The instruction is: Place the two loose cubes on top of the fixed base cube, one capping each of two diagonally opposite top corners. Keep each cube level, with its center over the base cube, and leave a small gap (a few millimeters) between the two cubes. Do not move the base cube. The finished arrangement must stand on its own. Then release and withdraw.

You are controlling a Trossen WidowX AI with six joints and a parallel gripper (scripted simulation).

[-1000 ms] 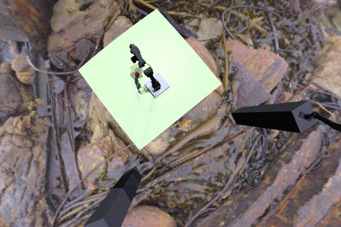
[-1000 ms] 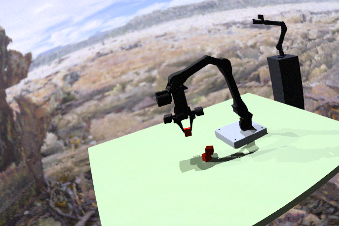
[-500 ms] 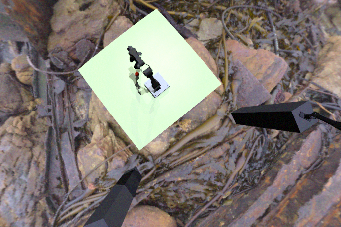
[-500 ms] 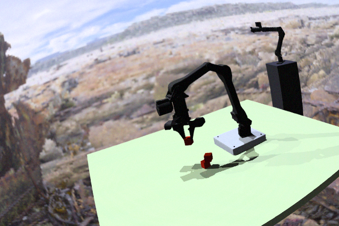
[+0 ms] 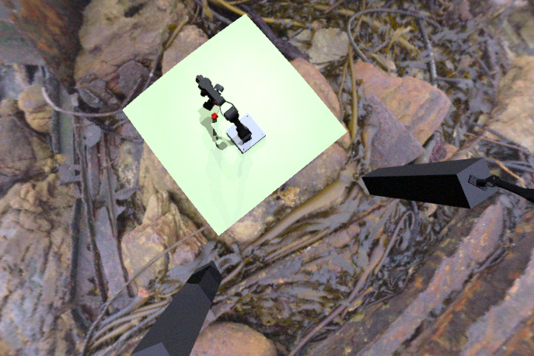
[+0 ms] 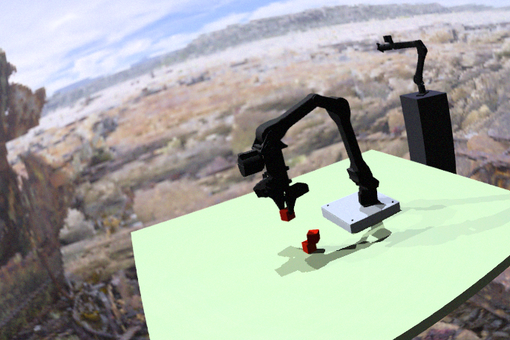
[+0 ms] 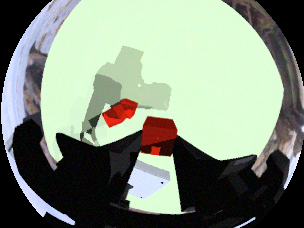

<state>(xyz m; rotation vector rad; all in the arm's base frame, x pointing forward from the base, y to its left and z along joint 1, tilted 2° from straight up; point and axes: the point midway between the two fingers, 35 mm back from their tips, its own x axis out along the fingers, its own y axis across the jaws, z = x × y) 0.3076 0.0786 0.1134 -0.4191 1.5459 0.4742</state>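
My gripper tip is 7 cm to the right of the red cube, 7 cm above it and 6 cm past it.
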